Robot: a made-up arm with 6 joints.
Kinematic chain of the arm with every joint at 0, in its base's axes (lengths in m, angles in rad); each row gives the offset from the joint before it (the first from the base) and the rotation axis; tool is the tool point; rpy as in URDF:
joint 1: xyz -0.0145 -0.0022 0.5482 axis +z
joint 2: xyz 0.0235 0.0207 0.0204 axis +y
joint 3: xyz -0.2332 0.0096 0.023 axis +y
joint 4: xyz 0.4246 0.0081 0.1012 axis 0.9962 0 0.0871
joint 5: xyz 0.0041 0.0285 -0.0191 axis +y
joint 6: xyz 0.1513 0.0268 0.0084 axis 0.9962 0 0.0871
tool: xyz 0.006 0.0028 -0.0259 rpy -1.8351 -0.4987 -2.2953
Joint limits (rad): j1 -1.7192..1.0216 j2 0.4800..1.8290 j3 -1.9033..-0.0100 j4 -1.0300..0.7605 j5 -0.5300..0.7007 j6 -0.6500..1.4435
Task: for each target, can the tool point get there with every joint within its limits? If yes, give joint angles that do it. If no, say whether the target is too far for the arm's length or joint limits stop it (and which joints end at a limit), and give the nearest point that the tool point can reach.
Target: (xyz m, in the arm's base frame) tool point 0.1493 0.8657 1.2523
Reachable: no: too far | nearest point 0.1902 0.5793 1.0623 | short by 0.346 m
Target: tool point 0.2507 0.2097 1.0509
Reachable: yes | joints 0.5143 0.6302 -1.1938 -0.7858 0.1863 1.2289
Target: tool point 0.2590 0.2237 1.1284
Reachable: yes | joints 0.3528 0.8005 -1.2560 0.0781 -0.3112 1.1677
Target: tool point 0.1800 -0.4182 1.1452
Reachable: yes | joints -1.3180 1.2307 -1.6341 0.3784 -0.3037 -0.3642
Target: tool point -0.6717 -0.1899 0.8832
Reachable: no: joint limits stop it (at a limit: joint 2, joint 3, joint 4, joint 5, joint 6) | nearest point -0.3065 -0.0856 1.2761 | short by 0.546 m
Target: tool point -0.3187 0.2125 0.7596
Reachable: no: joint limits stop it (at a limit: joint 1, joint 2, joint 4, joint 5) | nearest point 0.0042 0.3803 0.8591 | short by 0.377 m
